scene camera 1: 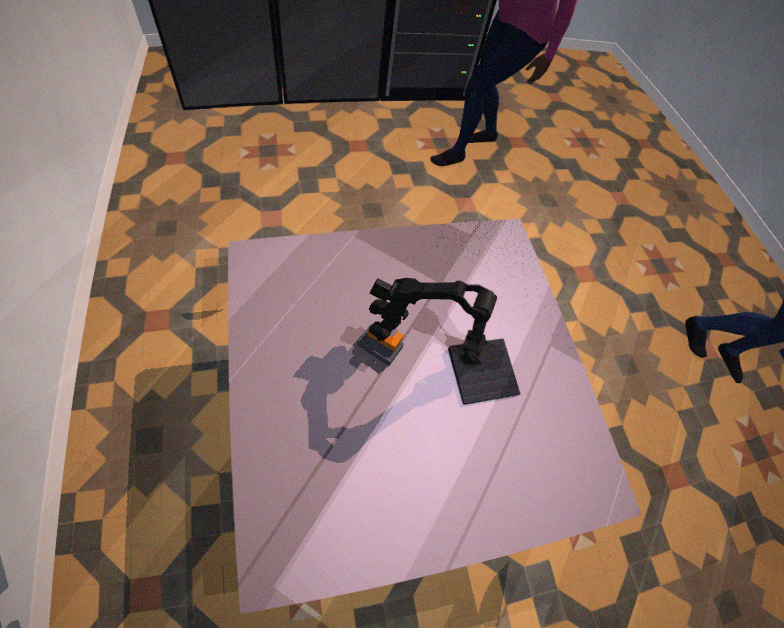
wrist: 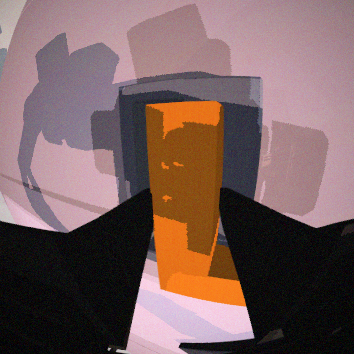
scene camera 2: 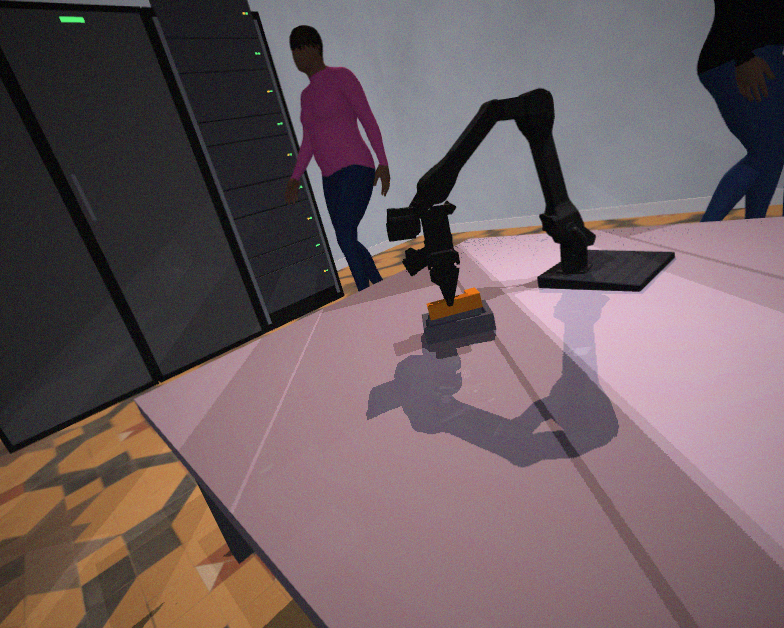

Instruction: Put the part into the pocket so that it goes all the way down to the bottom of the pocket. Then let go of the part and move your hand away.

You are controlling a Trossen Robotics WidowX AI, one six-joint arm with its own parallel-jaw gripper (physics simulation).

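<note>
The orange L-shaped part is over the dark grey block with the pocket. Its upper portion stands above the rim in scene camera 2. In the wrist view, dark pocket interior shows on both sides of the part, and its foot end overlaps the near rim. Its underside and the pocket floor are hidden, so its depth cannot be told. My gripper points down and is shut on the part, one finger on each long side.
The block stands on the pink table top. The arm's black base plate is to the right of the block. Dark cabinets and a person in a pink top stand beyond the table.
</note>
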